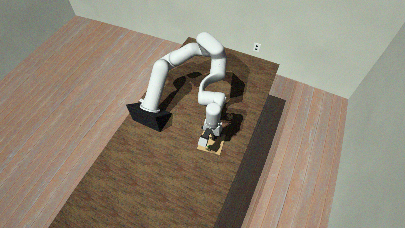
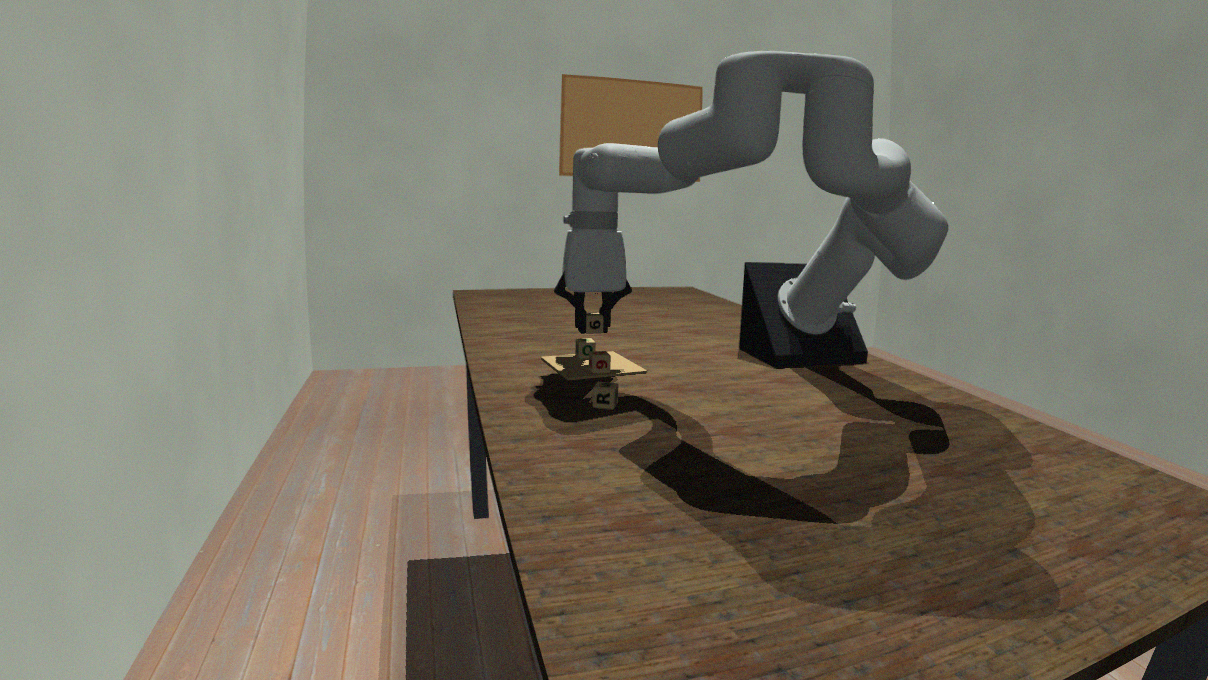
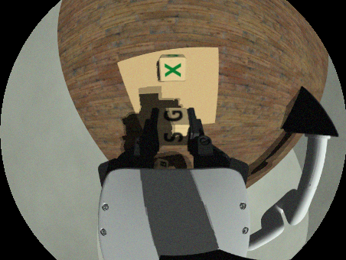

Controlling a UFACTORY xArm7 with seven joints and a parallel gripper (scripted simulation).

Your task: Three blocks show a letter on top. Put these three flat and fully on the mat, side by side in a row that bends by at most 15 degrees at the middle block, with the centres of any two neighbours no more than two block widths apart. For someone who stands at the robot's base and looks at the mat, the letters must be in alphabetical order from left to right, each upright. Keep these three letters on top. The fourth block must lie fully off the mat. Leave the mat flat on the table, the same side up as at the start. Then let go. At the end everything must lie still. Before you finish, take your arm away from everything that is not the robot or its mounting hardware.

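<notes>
Right now my hand is 80 mm above the tan mat. From my hand the other things lie so: S block (10 mm below); red-marked block (50 mm to the left, 60 mm below).
</notes>
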